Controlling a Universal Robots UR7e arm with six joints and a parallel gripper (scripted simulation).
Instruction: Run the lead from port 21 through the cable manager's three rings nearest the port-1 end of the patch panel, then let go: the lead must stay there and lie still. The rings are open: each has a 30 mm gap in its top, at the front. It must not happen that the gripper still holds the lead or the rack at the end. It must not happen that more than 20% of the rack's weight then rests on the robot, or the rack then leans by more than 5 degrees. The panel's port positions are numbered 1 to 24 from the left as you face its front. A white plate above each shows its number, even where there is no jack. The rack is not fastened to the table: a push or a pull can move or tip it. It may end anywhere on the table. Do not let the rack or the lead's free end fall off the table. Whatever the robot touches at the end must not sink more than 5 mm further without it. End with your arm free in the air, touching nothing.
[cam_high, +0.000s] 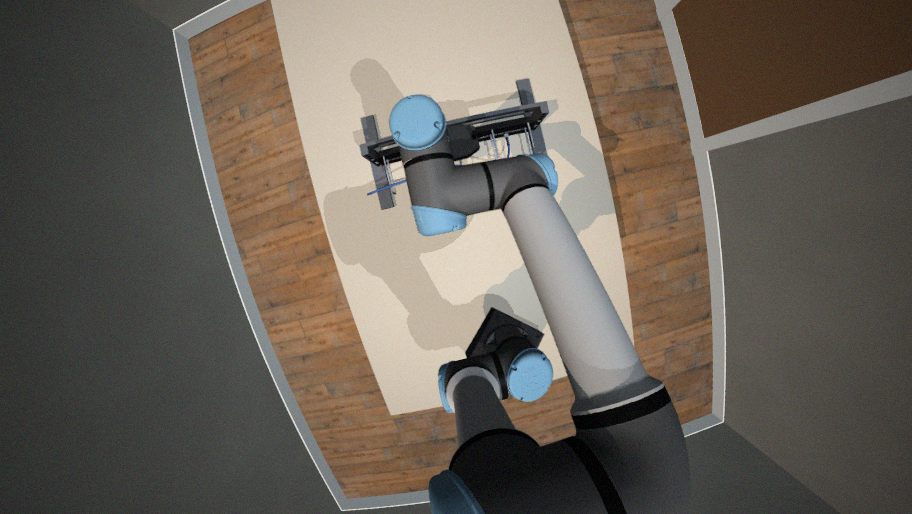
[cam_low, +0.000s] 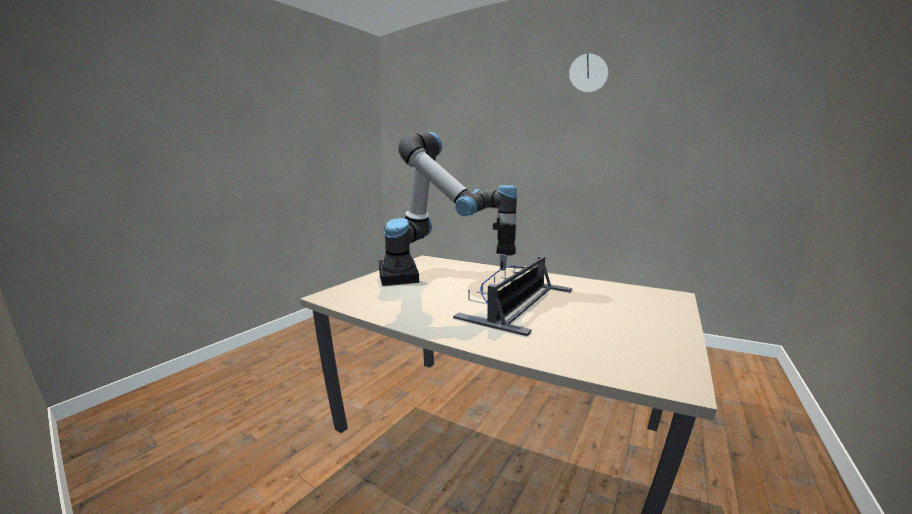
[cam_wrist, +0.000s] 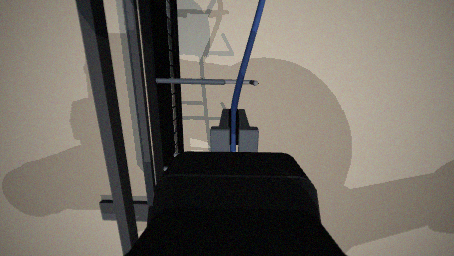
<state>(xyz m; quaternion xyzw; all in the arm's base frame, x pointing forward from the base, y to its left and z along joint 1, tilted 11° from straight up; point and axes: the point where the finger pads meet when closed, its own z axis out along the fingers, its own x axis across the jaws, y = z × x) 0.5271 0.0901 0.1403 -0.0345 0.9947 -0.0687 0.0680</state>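
Now: the patch panel 100 mm ahead of my hand, 30 mm to the right of it and 70 mm below it.
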